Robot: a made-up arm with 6 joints.
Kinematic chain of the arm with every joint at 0, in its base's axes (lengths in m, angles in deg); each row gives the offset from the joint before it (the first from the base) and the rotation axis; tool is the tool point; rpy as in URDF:
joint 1: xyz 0 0 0.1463 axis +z
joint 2: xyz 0 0 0 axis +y
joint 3: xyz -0.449 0 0.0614 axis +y
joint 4: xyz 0.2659 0 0.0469 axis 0.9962 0 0.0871
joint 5: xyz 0 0 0 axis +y
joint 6: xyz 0.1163 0 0.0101 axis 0.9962 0 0.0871
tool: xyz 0 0 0 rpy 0 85 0
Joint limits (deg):
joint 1: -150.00..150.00
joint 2: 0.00..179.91
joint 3: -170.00..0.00
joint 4: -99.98..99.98
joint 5: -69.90..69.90
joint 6: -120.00..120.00
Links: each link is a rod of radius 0.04 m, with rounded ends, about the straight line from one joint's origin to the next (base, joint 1, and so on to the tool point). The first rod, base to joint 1, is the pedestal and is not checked.
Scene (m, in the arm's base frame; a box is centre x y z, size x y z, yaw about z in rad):
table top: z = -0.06
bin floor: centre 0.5 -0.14 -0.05 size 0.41 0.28 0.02 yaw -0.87
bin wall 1: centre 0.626 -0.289 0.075 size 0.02 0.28 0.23 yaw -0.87
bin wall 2: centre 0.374 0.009 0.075 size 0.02 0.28 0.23 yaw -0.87
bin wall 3: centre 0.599 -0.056 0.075 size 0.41 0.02 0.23 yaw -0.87
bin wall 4: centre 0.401 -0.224 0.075 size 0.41 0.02 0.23 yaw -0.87
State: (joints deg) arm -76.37 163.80 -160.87 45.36 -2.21 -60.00
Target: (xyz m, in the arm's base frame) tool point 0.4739 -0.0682 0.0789
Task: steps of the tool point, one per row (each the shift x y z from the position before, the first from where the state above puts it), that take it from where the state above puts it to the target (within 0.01 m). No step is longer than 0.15 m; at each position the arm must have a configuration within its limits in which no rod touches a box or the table.
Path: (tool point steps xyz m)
1: 0.1263 0.0544 0.0209
2: 0.1064 0.0856 0.0184
3: 0.0787 0.1100 0.0157
4: 0.0452 0.1253 0.0125
5: 0.0093 0.1306 0.0093
6: -0.0265 0.1254 0.0058
7: -0.0587 0.1105 0.0021
8: 0.0169 -0.0041 -0.1317
9: -0.0169 0.0041 -0.1273

